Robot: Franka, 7 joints.
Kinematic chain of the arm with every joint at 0, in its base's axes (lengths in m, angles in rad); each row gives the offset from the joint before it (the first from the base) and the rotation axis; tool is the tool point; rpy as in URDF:
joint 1: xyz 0 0 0.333 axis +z
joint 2: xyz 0 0 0 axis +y
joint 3: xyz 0 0 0.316 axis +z
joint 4: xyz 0.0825 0 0 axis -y
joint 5: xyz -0.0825 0 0.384 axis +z
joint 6: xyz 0 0 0 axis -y
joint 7: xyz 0.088 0 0 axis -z
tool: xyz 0 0 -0.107 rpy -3.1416 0 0
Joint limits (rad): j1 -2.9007..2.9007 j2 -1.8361..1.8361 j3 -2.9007..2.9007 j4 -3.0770..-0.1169 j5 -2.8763..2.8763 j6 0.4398..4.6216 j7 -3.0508..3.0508
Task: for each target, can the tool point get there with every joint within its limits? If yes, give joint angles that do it. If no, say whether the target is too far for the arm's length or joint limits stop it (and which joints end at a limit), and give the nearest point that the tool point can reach.
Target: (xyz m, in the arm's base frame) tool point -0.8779 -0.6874 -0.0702
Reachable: no: too far | nearest point -0.6352 -0.4974 0.0413 | short by 0.328 m
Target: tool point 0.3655 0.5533 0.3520
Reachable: yes | joints -1.6019 -1.2514 2.3454 -1.0092 1.8644 4.2331 -0.0234
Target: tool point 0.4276 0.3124 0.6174
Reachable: yes | joints -1.8059 0.2052 2.3855 -2.1794 -0.5718 3.4066 0.5539
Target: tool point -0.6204 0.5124 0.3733
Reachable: yes | joints 2.1226 0.9109 0.4519 -1.1328 -1.1506 2.8055 -0.5664
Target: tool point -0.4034 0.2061 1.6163
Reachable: no: too far | nearest point -0.2543 0.1299 1.1420 | short by 0.503 m
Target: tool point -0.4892 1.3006 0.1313
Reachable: no: too far | nearest point -0.2989 0.7946 0.2098 | short by 0.546 m
